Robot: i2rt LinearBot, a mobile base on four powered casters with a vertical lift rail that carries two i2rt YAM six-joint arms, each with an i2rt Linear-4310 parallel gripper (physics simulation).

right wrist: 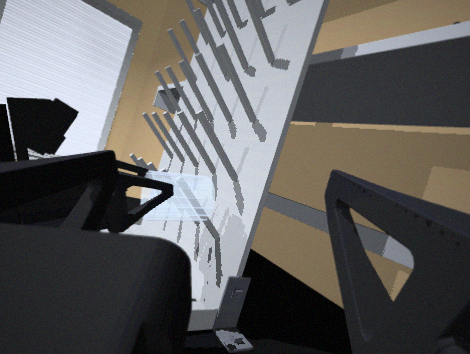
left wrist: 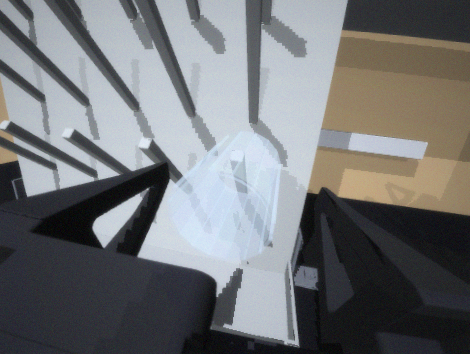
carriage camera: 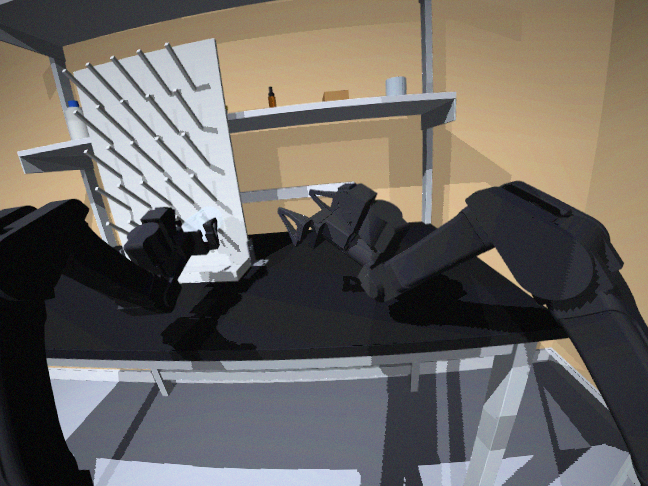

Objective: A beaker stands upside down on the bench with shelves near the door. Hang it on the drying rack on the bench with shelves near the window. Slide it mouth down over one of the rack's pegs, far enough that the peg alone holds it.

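Frame: origin at the left arm's base, x ahead, y left, z up, level; centimetres.
Seen in the pictures: left gripper, fingertip midpoint: (right wrist: 159, 180) (left wrist: 241, 182) (carriage camera: 198, 220); right gripper, fingertip midpoint: (right wrist: 222, 172) (carriage camera: 294, 200).
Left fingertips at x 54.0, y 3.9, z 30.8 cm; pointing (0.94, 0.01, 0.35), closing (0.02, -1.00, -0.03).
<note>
Offsets run from my left fingertips to a thing's top centre. "spot": to the spot under its first point. Level surfaces: height alone.
The clear beaker @(dx +3.8, dy +0.8, dz +2.3 cm) (carriage camera: 201, 217) (left wrist: 225, 200) (right wrist: 200, 192) is at the lowest right peg of the white drying rack (carriage camera: 206, 57) (left wrist: 305, 100) (right wrist: 280, 100). The peg shows through the glass, and its lower part shows beyond the beaker in the right wrist view. The beaker lies tilted along the peg; how far it is slid on is hard to tell. My left gripper (carriage camera: 194, 225) (left wrist: 241, 182) is open, its fingers spread on either side in front of the beaker, with visible gaps. My right gripper (carriage camera: 296, 201) (right wrist: 222, 172) is open and empty, to the right of the rack.
The rack stands on the black bench top @(dz -18.0 cm) (carriage camera: 293, 324). Other pegs are above and left of the beaker. Behind, a shelf @(dz +25.8 cm) (carriage camera: 334, 112) holds an amber bottle @(spot: dx +31.4, dy -16.6, dz +33.0 cm) (carriage camera: 271, 98), a box @(spot: dx +25.1, dy -38.0, dz +30.3 cm) (carriage camera: 336, 95) and a pale cylinder @(spot: dx +34.8, dy -58.4, dz +33.6 cm) (carriage camera: 395, 86). A white bottle @(spot: dx +34.8, dy +62.5, dz +36.9 cm) (carriage camera: 76, 122) stands at the left.
</note>
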